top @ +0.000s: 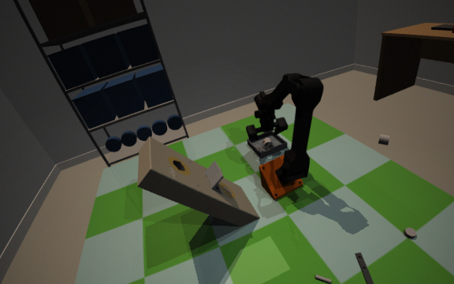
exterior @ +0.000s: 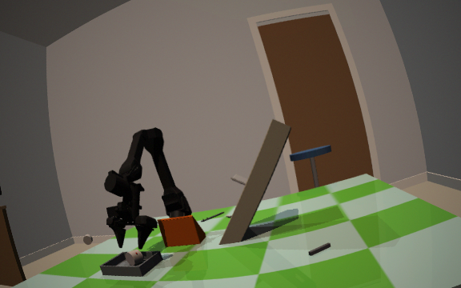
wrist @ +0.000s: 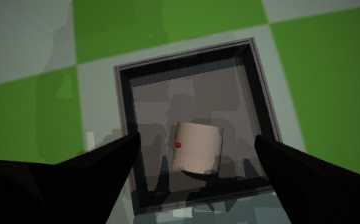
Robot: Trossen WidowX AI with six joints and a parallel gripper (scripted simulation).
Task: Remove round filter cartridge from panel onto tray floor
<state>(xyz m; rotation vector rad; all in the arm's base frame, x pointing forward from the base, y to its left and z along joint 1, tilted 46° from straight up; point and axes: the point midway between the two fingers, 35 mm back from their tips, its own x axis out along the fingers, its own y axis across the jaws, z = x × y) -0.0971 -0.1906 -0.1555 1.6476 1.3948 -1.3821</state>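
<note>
The round filter cartridge is 10 mm to the left of my gripper tip and 30 mm below it. The rest, counted from my gripper tip: dark tray: 10 mm behind, 10 mm to the right, 50 mm below; grey bracket: 360 mm ahead, 220 mm to the left, 110 mm above; tan service panel: 420 mm ahead, 220 mm to the left, 130 mm above.
</note>
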